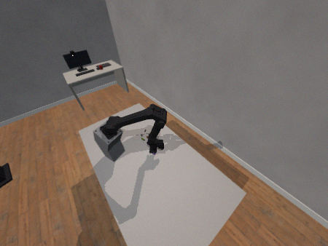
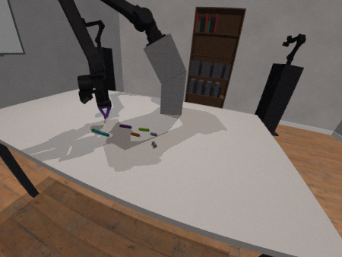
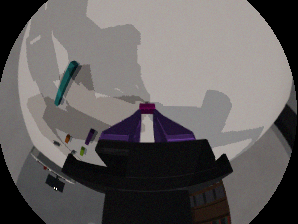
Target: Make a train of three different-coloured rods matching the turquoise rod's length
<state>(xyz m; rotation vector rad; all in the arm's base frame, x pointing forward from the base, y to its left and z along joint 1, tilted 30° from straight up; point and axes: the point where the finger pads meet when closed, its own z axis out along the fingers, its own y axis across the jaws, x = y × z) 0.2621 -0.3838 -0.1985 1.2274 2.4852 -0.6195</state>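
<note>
The lime rod is 240 mm to the left of my hand, 70 mm ahead of it and 20 mm below it. Also, from my hand: purple rod: 140 mm to the left, 60 mm ahead, 20 mm below; then turquoise rod: 140 mm ahead, 50 mm to the left, 20 mm below; then magenta rod: 10 mm to the right, 10 mm below.
</note>
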